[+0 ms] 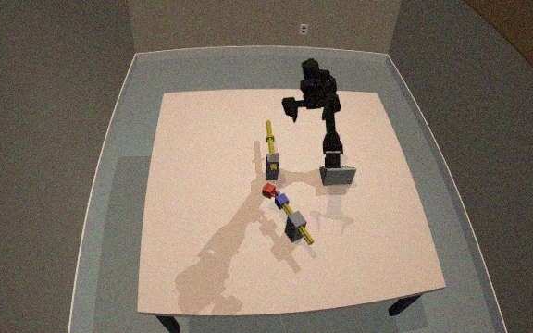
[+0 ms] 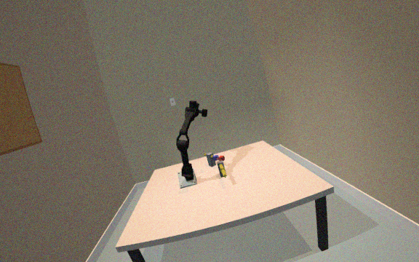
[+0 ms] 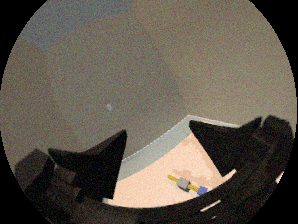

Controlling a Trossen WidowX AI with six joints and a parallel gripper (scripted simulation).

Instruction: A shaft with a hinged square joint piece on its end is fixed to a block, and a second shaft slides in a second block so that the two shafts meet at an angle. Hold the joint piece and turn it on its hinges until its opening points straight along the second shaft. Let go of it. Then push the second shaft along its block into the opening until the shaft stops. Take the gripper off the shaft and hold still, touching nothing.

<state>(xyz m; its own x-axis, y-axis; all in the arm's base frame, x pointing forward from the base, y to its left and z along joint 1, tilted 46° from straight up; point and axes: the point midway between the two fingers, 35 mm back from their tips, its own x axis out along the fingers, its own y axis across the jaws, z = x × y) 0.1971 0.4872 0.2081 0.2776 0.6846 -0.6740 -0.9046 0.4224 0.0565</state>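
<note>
Right now the red joint piece is 8 cm ahead of my gripper tip, 7 cm to the right of it and 46 cm below it.
</note>
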